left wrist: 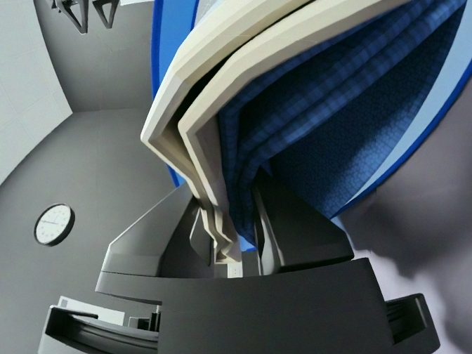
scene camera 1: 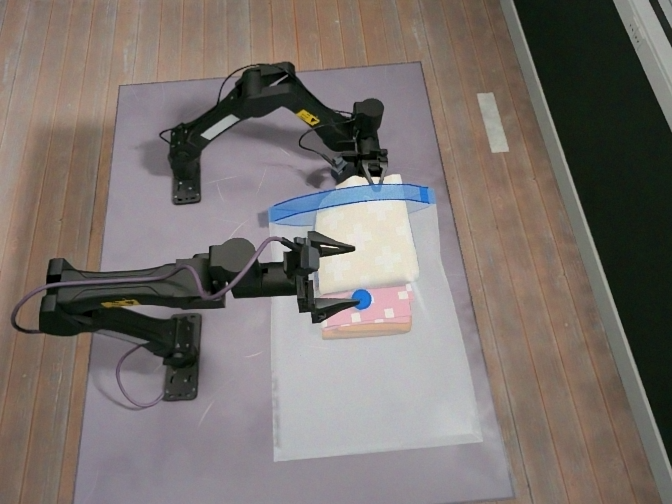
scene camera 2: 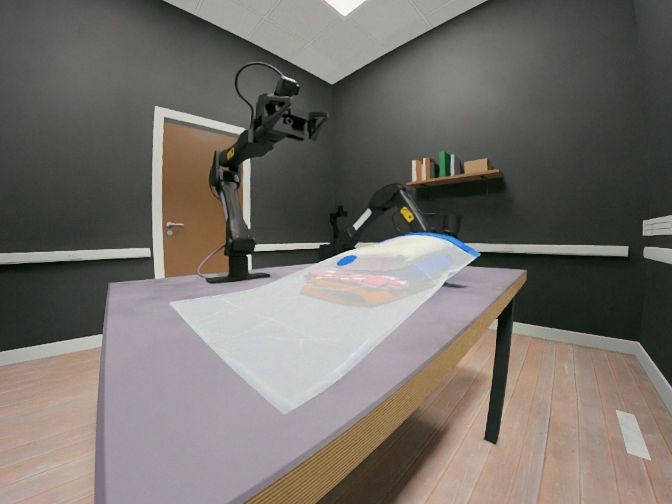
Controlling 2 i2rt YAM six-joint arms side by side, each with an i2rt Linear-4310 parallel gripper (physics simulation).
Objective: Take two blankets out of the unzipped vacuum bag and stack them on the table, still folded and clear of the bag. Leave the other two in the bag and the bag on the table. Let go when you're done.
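Note:
The clear bag [scene camera 1: 369,390] [scene camera 2: 271,347] lies on the table, its blue-edged mouth raised at the upper end in scene camera 1. My left gripper [scene camera 1: 375,183] [left wrist: 229,162] is shut on the edges of the folded cream blanket [scene camera 1: 374,233] [left wrist: 200,85] and the blue blanket [left wrist: 305,110] under it. The cream one pokes partly out of the mouth; most of it is inside. The pink blanket [scene camera 1: 379,311] [scene camera 2: 374,280] lies on the orange blanket [scene camera 1: 374,330] [scene camera 2: 341,294] deeper in the bag. My right gripper [scene camera 1: 356,275] [scene camera 2: 321,125] is open and empty, high above the bag.
The purple table top [scene camera 1: 227,434] [scene camera 2: 141,401] carries both arm bases at its left side in scene camera 1. The bag's right edge lies close to the table's right edge there. A blue disc [scene camera 1: 361,298] [scene camera 2: 346,260] is on the bag's upper sheet.

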